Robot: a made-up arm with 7 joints. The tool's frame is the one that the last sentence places. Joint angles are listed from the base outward.
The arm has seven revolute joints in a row. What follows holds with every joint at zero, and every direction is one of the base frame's.
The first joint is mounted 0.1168 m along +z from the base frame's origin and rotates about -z.
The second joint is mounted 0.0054 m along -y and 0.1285 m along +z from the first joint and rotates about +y.
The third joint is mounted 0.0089 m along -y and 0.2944 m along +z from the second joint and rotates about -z.
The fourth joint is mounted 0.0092 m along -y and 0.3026 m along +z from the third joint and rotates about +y.
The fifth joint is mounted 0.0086 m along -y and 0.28 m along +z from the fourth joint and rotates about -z.
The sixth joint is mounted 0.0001 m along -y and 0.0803 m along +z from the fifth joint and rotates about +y.
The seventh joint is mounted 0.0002 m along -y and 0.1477 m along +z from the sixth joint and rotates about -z.
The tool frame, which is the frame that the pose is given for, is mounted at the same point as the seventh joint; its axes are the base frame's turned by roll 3.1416, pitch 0 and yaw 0 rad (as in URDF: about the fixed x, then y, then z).
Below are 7 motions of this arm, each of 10 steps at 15 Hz.
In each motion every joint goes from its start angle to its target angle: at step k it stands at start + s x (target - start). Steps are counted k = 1, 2, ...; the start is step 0. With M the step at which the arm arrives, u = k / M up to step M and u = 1 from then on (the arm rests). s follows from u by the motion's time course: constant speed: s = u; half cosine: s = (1 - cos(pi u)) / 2; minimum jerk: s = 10 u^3 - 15 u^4 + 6 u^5.
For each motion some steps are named. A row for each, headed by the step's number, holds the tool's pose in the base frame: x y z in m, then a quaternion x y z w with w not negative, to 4 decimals.
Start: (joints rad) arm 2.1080 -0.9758 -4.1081 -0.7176 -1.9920 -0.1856 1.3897
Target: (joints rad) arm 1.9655 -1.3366 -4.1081 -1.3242 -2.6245 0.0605 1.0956
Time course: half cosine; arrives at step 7
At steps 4, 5, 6, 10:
4: 0.6308 0.4631 0.7719 -0.1829 -0.8815 0.0510 0.4322
5: 0.6241 0.4472 0.7212 -0.1368 -0.8890 -0.0245 0.4363
6: 0.6157 0.4341 0.6860 -0.1070 -0.8917 -0.0775 0.4329
10: 0.6119 0.4291 0.6735 -0.0967 -0.8922 -0.0965 0.4305

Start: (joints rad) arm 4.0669 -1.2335 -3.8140 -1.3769 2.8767 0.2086 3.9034
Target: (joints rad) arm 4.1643 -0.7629 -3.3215 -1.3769 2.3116 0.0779 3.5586
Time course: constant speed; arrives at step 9
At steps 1, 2, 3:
1: 0.0381 -0.5537 0.8624 -0.7672 0.5224 -0.2578 0.2683
2: 0.0276 -0.5113 0.9016 -0.7969 0.4855 -0.2811 0.2243
3: 0.0175 -0.4663 0.9375 -0.8231 0.4482 -0.3000 0.1776

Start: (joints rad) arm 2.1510 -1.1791 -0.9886 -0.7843 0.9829 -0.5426 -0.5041
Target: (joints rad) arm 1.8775 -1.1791 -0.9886 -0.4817 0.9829 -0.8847 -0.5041
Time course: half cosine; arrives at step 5
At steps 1, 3, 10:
1: 0.2470 0.9541 0.3730 0.3697 -0.2524 0.4974 0.7431
3: 0.1637 0.9816 0.4023 0.3371 -0.2340 0.5101 0.7559
10: 0.1094 0.9900 0.4204 0.3182 -0.2196 0.5165 0.7640

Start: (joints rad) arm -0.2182 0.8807 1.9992 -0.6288 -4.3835 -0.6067 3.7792
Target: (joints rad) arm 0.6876 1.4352 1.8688 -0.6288 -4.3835 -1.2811 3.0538
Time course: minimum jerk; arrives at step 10
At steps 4, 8, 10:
4: 0.9560 0.1130 0.5841 0.4348 -0.4087 -0.6554 0.4630
8: 0.8659 -0.4575 0.2363 0.1371 -0.3246 -0.9356 0.0209
10: 0.8351 -0.5012 0.2053 -0.1075 0.3144 0.9428 0.0276

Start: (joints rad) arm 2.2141 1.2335 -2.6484 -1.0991 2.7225 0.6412 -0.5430
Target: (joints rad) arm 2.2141 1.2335 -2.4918 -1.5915 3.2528 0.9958 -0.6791
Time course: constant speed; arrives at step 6
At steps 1, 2, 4, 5, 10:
1: -0.6438 -0.5145 0.0654 0.0645 0.1305 -0.0233 0.9891
2: -0.6298 -0.4649 0.0545 0.1414 0.1003 -0.0259 0.9845
4: -0.5953 -0.3673 0.0503 0.2919 0.0369 -0.0352 0.9551
5: -0.5753 -0.3213 0.0566 0.3642 0.0042 -0.0410 0.9304
10: -0.5538 -0.2781 0.0679 0.4338 -0.0286 -0.0469 0.8993

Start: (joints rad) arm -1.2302 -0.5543 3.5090 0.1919 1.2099 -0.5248 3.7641
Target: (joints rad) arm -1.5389 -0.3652 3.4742 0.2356 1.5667 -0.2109 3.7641
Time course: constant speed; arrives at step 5
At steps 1, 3, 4, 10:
1: -0.1414 -0.5977 1.1428 -0.8422 0.3653 0.2496 0.3081
3: -0.0779 -0.5534 1.1830 -0.8420 0.3965 0.2262 0.2874
4: -0.0509 -0.5260 1.2021 -0.8428 0.4114 0.2112 0.2753
10: -0.0275 -0.4955 1.2203 -0.8441 0.4255 0.1940 0.2623

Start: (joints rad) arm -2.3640 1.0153 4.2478 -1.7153 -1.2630 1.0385 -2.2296
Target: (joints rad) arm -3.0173 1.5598 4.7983 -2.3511 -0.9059 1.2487 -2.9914
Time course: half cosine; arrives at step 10
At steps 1, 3, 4, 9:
1: -0.0764 0.6963 0.4551 0.8738 0.0083 -0.3779 0.3058
3: -0.1281 0.6588 0.4262 0.8962 0.0260 -0.3092 0.3171
4: -0.1668 0.6243 0.4102 0.9104 0.0456 -0.2545 0.3230
9: -0.3194 0.4088 0.3726 0.9308 0.1812 -0.0120 0.3171

